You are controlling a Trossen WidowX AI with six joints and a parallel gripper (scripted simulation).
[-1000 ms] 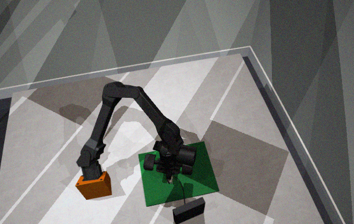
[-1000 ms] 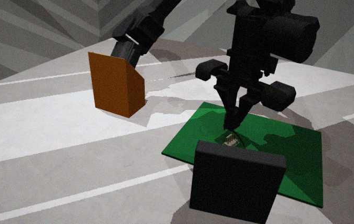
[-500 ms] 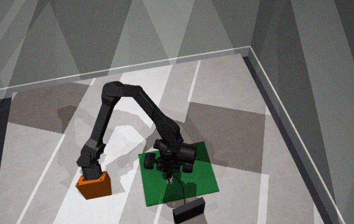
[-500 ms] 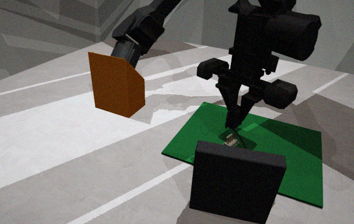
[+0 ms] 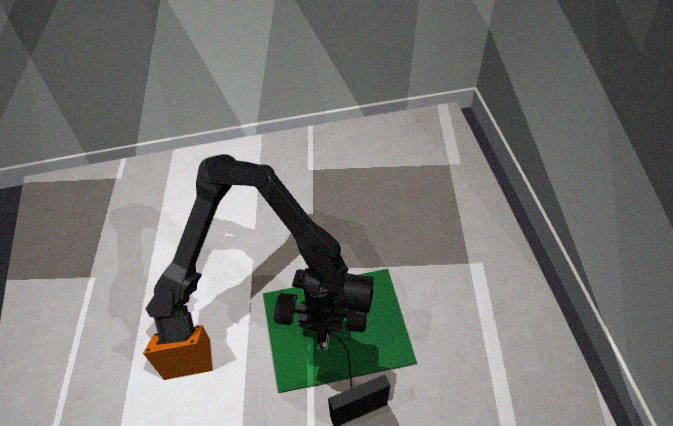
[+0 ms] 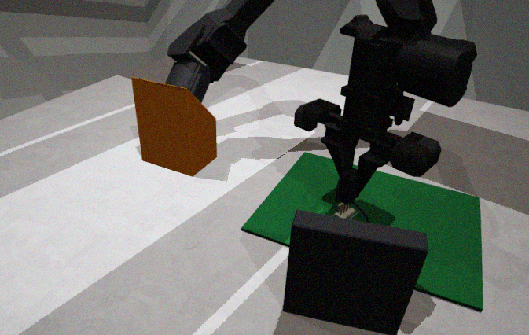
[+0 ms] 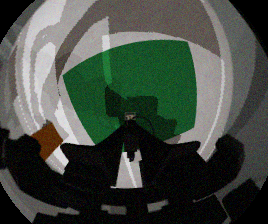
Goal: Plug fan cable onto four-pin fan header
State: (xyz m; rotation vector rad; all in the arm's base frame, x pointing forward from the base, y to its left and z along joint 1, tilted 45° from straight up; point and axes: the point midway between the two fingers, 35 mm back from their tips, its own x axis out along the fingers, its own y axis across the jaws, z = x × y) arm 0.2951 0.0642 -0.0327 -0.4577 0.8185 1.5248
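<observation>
Now: the black plug 10 mm to the right of my gripper tip and 10 mm above it. The rest, counted from my gripper tip: green board: 60 mm below, 30 mm ahead, 20 mm to the left; black fan box: 160 mm to the right, 60 mm ahead, 10 mm above.
</observation>
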